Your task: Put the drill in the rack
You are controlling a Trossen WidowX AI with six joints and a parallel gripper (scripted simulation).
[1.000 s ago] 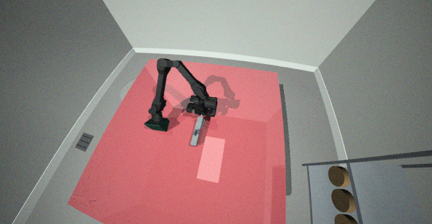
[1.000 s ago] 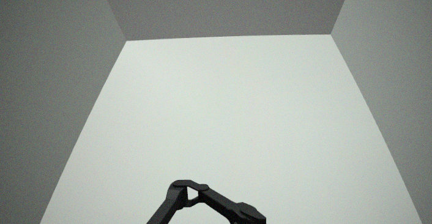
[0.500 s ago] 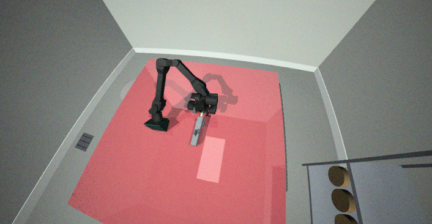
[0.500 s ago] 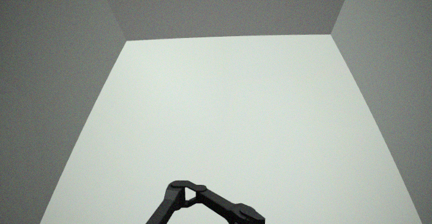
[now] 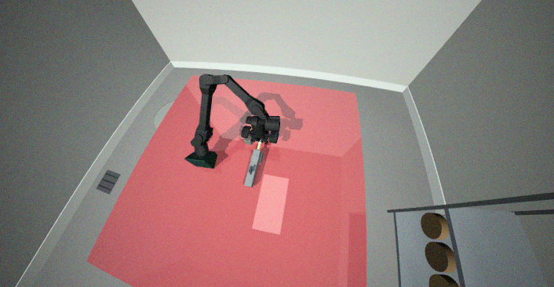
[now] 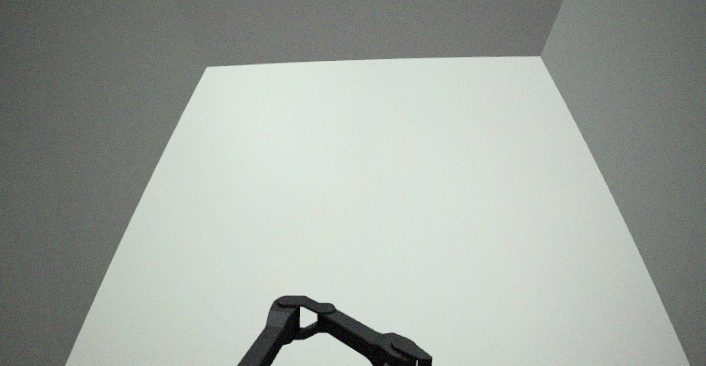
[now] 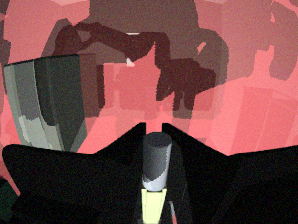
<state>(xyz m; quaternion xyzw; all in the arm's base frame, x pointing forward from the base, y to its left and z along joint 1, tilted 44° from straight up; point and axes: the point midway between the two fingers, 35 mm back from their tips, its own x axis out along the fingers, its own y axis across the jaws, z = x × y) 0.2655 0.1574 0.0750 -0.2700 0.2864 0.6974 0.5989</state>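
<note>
Right now my gripper tip is 5 cm to the left of the drill and 3 cm below it. Round my gripper tip: key: 18 cm to the right, 3 cm above, 1 cm ahead; rack: 8 cm behind, 1 cm to the left.
</note>
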